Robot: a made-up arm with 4 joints. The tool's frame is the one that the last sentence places.
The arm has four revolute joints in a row. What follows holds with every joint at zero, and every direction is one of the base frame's. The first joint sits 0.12 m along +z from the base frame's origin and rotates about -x. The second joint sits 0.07 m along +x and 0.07 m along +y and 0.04 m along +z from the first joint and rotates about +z. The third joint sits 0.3 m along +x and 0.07 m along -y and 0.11 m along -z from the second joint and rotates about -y. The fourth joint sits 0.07 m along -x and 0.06 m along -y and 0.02 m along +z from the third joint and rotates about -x. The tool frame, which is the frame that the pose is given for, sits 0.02 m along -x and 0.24 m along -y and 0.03 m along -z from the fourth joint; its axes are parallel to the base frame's.
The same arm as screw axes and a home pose.
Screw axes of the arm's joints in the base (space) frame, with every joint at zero. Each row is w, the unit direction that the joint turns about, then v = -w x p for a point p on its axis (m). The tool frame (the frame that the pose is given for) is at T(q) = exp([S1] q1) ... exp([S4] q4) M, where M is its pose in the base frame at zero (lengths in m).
S1 = (-1, 0, 0, 0, -0.12, 0)
S2 = (0, 0, 1, 0.07, -0.07, 0)
S3 = (0, -1, 0, 0.05, 0, -0.37)
S4 = (-1, 0, 0, 0, -0.07, -0.06)
M: xyz 0.28 -0.3 0.04 (m) quaternion w x y z 1 0 0 0

